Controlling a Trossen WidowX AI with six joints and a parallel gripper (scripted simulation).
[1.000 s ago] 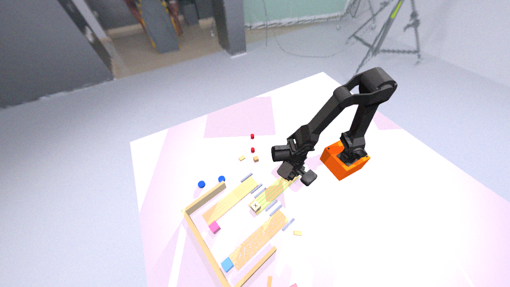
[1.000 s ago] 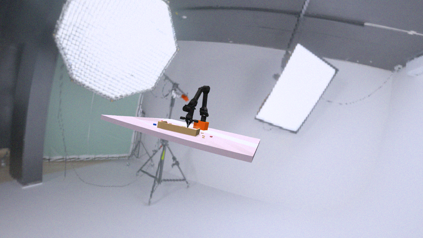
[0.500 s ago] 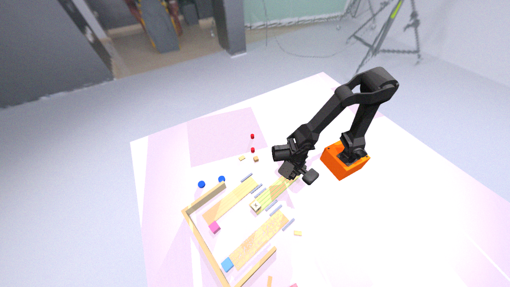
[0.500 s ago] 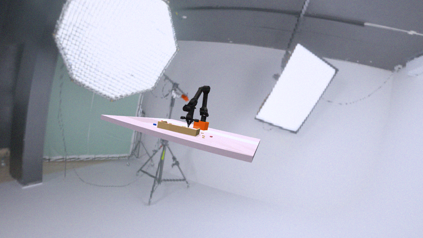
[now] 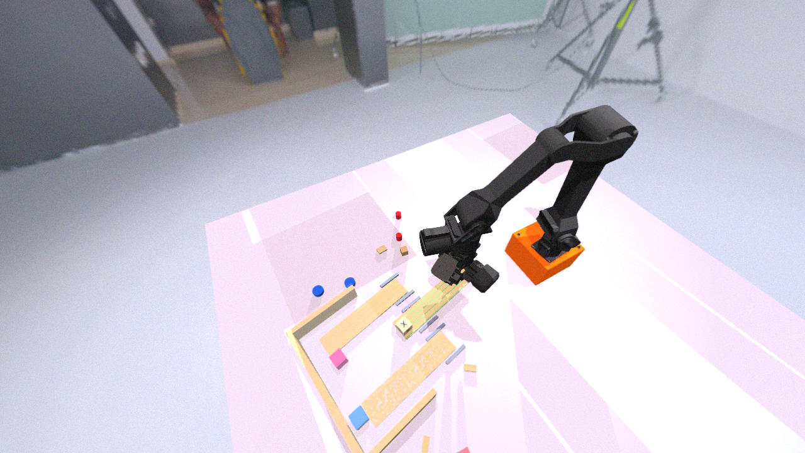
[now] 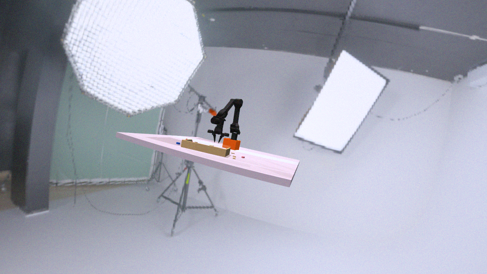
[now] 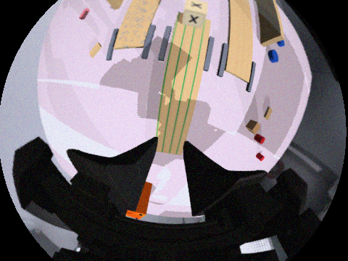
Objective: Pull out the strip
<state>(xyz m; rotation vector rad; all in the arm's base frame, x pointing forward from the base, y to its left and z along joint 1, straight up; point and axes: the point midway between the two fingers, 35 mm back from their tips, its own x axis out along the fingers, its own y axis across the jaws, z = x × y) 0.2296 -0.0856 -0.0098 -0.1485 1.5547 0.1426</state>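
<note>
Now: the strip 80 mm ahead of my gripper tip, 40 mm below it and 10 mm to the left of it.
</note>
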